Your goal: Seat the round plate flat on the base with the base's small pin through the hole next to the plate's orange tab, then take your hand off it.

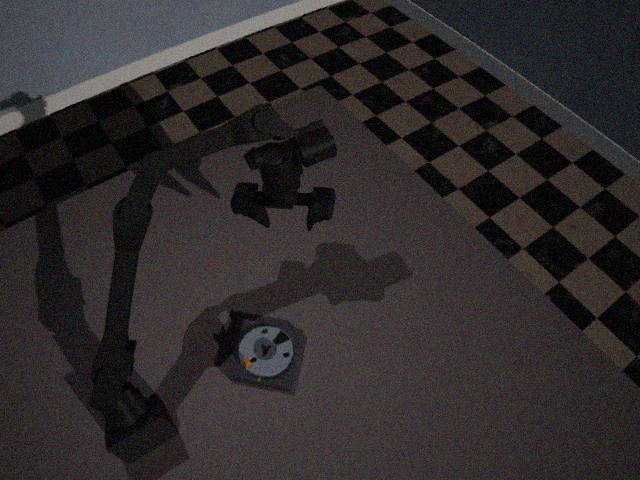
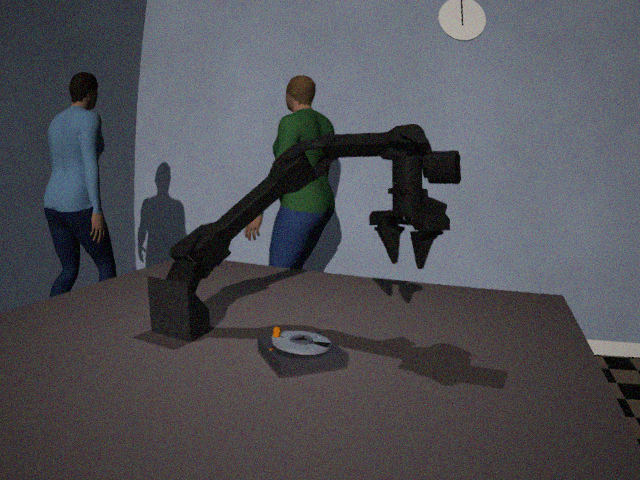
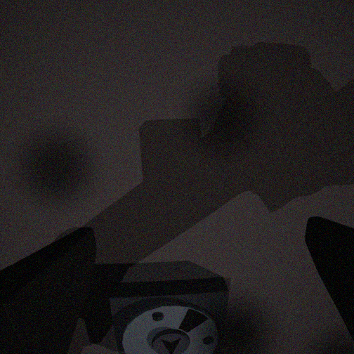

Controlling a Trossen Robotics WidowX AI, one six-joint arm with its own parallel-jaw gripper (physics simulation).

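Places are measured from the arm's base along level axes (x ahead, y left, z up), in centimetres.
Pixels of known places: gripper, between the fingertips: (image 1: 289, 227) (image 2: 407, 265); arm's base, origin of its link: (image 1: 131, 421) (image 2: 176, 292).
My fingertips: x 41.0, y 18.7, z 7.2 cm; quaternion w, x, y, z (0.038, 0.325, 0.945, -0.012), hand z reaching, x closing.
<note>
For each thing: its top centre in the pictures, then the offset to it from my fingertips. "spot": a spot on its surface instead. Level surfaces: height alone.
- round light-grey plate, centre of its top: (image 2: 302, 330) (image 1: 265, 345) dx -13.9, dy -15.8, dz -10.3 cm
- dark base, centre of its top: (image 2: 301, 338) (image 1: 265, 349) dx -14.0, dy -15.8, dz -12.0 cm
- small orange mark, a spot on its surface: (image 2: 270, 349) (image 1: 259, 380) spot: dx -17.7, dy -20.3, dz -13.3 cm
- table, height of its surface: dz -15.8 cm
The round light-grey plate (image 1: 268, 369) (image 2: 299, 351) (image 3: 135, 332) lies on top of the dark base (image 1: 281, 383) (image 2: 310, 364) (image 3: 175, 270) and looks about level. Its orange tab (image 1: 247, 362) (image 2: 276, 331) is on the side toward the arm's foot. A small orange mark (image 1: 258, 379) (image 2: 270, 349) shows on the base beside the plate. A dark hole shows next to the tab; I cannot make out the pin in it. My gripper (image 1: 289, 227) (image 2: 408, 265) (image 3: 202, 234) is open and empty, pointing down, high above the table and well apart from the plate.
The arm's foot (image 2: 173, 310) stands on the table (image 1: 439, 387) (image 2: 155, 413) near the base. Arm shadows fall across the table and by the base. Two people, one in light blue (image 2: 74, 155) and one in green (image 2: 305, 129), stand beyond the table. Checkered floor (image 1: 485, 147) lies past its edge.
</note>
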